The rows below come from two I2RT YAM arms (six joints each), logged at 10 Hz.
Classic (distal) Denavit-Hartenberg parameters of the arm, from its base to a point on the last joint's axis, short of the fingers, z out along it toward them. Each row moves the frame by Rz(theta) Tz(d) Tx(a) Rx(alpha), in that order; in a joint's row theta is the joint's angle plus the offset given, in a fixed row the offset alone. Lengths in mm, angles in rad.
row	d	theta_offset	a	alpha
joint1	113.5	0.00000	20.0	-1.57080
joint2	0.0	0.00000	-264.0	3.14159
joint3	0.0	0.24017	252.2	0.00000
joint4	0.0	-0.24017	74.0	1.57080
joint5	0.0	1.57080	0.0	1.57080
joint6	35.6	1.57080	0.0	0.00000
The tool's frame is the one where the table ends.
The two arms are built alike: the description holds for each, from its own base.
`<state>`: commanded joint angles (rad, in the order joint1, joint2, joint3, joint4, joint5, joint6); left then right.
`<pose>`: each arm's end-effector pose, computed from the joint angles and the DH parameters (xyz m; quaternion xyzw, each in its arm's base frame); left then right.
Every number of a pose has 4 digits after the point. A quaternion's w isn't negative.
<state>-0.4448 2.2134 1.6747 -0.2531 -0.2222 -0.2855 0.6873 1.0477 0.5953 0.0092 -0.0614 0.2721</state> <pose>0.4508 -0.2062 0.1733 0.0312 0.9198 -0.0390 0.3891 0.1792 0.1499 0.2421 -0.1902 0.8233 0.2695 0.4619</pose>
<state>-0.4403 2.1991 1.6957 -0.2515 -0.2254 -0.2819 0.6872 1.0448 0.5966 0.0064 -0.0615 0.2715</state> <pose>0.4538 -0.2050 0.1870 0.0277 0.9128 -0.0427 0.4053 0.1789 0.1496 0.2429 -0.1904 0.8229 0.2697 0.4625</pose>
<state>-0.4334 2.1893 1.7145 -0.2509 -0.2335 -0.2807 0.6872 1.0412 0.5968 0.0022 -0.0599 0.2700</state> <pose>0.4569 -0.2023 0.1979 0.0215 0.9068 -0.0428 0.4187 0.1784 0.1492 0.2433 -0.1906 0.8230 0.2687 0.4629</pose>
